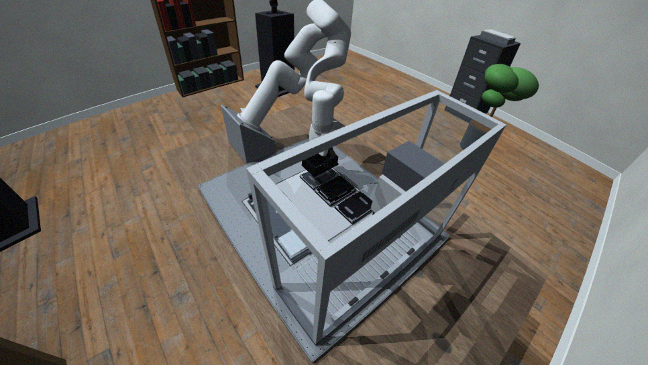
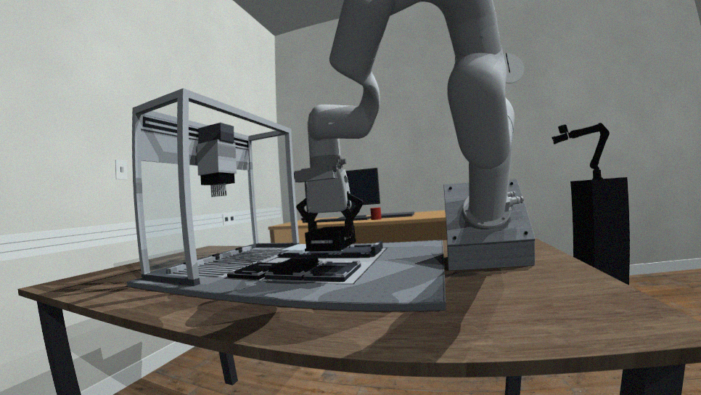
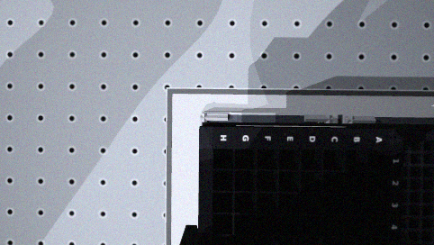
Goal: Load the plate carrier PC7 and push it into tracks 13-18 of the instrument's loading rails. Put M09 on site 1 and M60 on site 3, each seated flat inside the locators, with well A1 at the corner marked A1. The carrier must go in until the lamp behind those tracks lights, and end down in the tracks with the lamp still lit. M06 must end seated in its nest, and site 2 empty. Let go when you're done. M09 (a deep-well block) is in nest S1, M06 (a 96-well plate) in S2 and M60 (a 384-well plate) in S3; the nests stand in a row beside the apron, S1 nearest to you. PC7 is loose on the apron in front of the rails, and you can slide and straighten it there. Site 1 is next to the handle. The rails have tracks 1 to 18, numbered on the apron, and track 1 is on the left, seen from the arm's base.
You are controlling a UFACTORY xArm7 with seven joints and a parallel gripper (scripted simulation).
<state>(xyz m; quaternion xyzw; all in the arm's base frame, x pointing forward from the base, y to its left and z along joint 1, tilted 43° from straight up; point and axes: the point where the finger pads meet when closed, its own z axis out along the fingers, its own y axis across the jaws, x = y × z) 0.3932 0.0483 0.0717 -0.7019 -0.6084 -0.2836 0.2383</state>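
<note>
Now: hand 9 cm above the nest S1. The rest, counted from my hand: nest S3 (22 cm ahead, 1 cm to the right, 9 cm below); deep-well block M09 (1 cm below); plate M06 (11 cm ahead, 1 cm to the right, 8 cm below).
</note>
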